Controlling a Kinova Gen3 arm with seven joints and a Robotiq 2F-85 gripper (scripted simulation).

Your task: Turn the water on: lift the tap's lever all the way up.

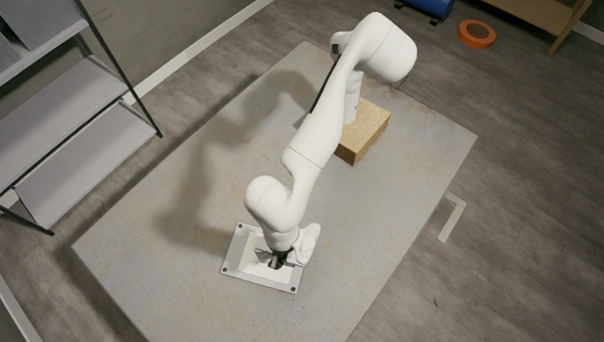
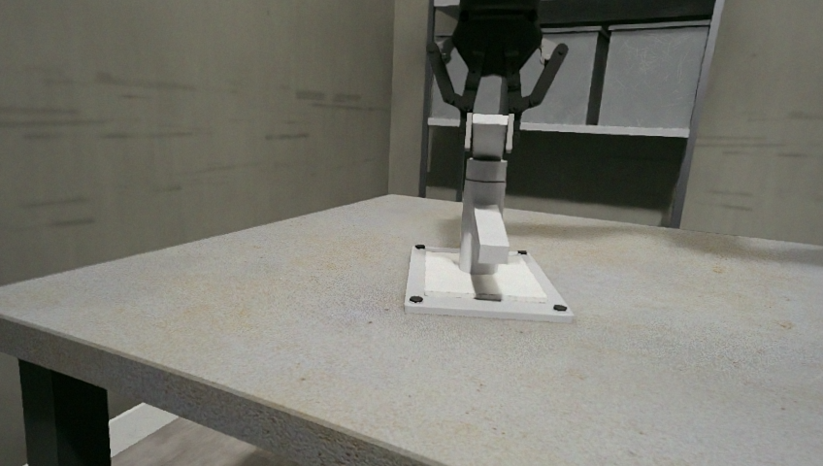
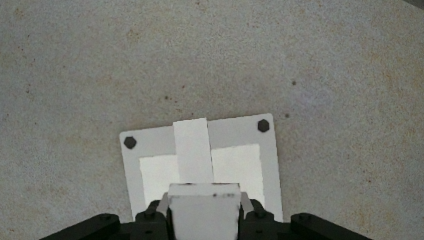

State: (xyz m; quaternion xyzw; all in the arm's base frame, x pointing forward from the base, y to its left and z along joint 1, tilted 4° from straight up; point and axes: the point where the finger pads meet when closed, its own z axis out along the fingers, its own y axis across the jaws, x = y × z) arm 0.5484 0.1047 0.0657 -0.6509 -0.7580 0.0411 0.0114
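The lever lies 1 cm ahead of my hand, 3 cm to the right of it and 1 cm below it. Also, from my hand: white tap (1 cm ahead, 5 cm to the right, 7 cm below).
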